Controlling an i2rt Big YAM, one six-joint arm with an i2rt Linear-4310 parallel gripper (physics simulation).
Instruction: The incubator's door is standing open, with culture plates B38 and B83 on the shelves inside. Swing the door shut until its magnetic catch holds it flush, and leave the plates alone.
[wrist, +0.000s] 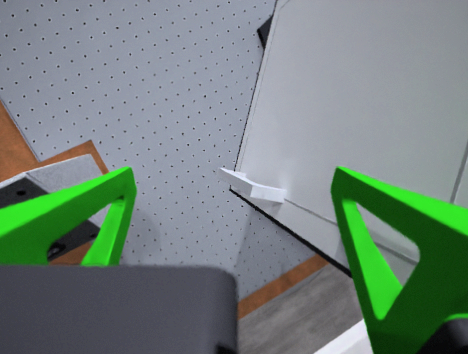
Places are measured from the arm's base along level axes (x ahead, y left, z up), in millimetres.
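Pixels of known places: gripper, fingertip midpoint: (233, 178).
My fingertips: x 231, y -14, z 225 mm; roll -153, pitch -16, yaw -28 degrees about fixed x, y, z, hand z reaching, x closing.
For each thing: its top centre in the pictures, then the offset to it from my fingertips. "spot": a spot on its surface instead. Level surfaces: height alone.
- incubator's door, surface spot: (360, 115) spot: dy -22, dx +115, dz -49 mm
- small white handle-like tab, surface spot: (267, 193) spot: dy -67, dx +46, dz -128 mm
- perforated grey surface, its level: dz -456 mm
- dark piece, surface spot: (267, 35) spot: dy +89, dx +217, dz -316 mm
The incubator's door (360, 115) shows as a large light grey panel filling the upper right of the wrist view, with a dark seam along its lower edge. A small white handle-like tab (267, 193) sticks out at its lower left corner. My gripper (233, 178) is open and empty, its two green fingers wide apart. The tab shows between the fingertips, beyond them. The right finger covers part of the door's lower area; whether it touches cannot be told. Plates B38 and B83 and the shelves do not show.
A perforated grey surface (150, 90) lies behind, with a brown border (285, 283) at the lower middle. A grey and black block (65, 167) is at the left, partly behind the left finger. A white edge (345, 341) shows at the bottom. A dark piece (265, 34) peeks out behind the door.
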